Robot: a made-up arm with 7 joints. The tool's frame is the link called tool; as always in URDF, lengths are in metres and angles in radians. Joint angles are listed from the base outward. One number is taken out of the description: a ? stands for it. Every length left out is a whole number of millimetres.
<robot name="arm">
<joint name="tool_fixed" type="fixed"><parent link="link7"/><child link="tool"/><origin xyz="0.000 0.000 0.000" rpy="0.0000 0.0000 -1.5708"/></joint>
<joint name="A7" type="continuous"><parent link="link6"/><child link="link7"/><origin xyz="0.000 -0.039 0.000" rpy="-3.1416 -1.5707 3.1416"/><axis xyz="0 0 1"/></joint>
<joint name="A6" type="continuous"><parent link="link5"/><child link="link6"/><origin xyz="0.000 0.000 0.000" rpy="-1.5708 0.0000 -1.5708"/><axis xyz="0 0 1"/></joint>
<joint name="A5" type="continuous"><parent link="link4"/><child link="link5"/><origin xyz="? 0.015 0.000" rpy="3.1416 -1.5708 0.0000"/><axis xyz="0 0 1"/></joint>
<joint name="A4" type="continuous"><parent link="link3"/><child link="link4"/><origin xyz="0.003 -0.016 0.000" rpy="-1.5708 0.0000 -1.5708"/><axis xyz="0 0 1"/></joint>
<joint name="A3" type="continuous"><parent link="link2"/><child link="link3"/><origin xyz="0.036 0.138 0.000" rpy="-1.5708 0.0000 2.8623"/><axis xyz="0 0 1"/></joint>
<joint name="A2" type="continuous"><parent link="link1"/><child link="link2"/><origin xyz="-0.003 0.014 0.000" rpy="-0.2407 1.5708 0.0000"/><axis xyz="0 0 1"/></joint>
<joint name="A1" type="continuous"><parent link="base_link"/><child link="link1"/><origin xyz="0.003 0.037 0.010" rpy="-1.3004 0.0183 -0.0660"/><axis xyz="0 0 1"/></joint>
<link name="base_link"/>
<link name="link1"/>
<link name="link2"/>
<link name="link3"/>
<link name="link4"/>
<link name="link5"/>
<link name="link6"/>
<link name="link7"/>
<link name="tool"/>
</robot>
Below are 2 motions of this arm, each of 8 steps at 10 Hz.
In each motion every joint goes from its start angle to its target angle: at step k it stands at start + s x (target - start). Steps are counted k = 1, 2, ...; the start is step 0. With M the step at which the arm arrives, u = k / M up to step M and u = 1 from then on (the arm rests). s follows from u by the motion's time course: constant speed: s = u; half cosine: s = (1 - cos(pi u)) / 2; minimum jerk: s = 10 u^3 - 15 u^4 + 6 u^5.
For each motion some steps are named. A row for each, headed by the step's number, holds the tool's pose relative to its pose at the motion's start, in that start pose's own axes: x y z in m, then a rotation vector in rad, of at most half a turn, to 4 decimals.
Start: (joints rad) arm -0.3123 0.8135 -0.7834 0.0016 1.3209 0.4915 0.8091
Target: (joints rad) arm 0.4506 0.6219 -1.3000 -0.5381 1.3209 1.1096 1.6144
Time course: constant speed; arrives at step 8
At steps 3, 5, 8:
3: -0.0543 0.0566 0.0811 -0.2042 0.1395 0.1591
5: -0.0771 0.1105 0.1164 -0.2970 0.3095 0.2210
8: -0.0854 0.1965 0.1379 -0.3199 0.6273 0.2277

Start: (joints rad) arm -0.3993 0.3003 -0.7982 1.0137 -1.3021 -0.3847 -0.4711
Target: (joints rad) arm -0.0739 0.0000 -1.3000 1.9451 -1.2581 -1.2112 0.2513
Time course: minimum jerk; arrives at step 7
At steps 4, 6, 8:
4: -0.1238 0.0313 -0.0892 0.4479 0.0866 0.6375
6: -0.1841 0.0302 -0.0939 0.7642 0.0046 0.7884
8: -0.1876 0.0298 -0.0933 0.7848 -0.0051 0.7932

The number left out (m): 0.203
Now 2 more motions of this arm.
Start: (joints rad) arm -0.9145 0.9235 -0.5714 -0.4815 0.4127 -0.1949 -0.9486
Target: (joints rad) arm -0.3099 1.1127 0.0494 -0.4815 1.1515 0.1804 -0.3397
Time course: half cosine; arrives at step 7
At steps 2, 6, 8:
2: -0.0124 -0.0150 -0.0185 -0.0457 0.2259 0.0882
6: -0.0808 -0.0759 -0.0639 0.1835 1.1289 0.2819
8: -0.0858 -0.0790 -0.0650 0.2242 1.1788 0.2856

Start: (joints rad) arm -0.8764 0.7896 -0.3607 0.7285 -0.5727 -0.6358 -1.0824
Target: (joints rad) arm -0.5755 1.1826 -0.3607 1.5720 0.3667 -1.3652 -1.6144
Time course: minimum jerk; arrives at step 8
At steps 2, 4, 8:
2: -0.0271 -0.0072 -0.0139 0.0374 0.1431 -0.0797
4: -0.1357 -0.0476 -0.0391 0.0150 0.6422 -0.5178
8: -0.2644 -0.1167 -0.0020 -0.4033 0.9877 -1.2114

